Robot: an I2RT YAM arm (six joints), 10 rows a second.
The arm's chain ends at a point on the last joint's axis. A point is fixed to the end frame.
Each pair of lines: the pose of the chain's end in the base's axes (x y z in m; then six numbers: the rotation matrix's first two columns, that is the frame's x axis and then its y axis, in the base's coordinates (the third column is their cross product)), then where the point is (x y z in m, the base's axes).
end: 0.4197, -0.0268, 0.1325, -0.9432, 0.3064, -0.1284, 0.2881, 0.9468, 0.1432
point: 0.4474 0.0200 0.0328
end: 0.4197, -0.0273, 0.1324, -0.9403, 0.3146, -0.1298, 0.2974, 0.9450, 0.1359
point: 0.4478 0.0185 0.0323
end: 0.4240, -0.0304, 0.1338, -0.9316, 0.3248, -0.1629, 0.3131, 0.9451, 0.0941
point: 0.4547 0.0098 0.0321
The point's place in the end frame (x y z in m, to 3 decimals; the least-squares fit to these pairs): 0.001 0.038 0.107
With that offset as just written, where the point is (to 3 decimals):
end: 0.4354, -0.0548, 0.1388, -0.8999, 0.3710, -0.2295, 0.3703, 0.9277, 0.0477
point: 0.473 -0.024 0.036
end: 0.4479, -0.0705, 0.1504, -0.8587, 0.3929, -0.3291, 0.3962, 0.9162, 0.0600
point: 0.497 -0.044 0.052
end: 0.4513, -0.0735, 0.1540, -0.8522, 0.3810, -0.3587, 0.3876, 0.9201, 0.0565
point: 0.503 -0.048 0.056
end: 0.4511, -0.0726, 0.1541, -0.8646, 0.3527, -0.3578, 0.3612, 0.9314, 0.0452
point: 0.501 -0.047 0.056
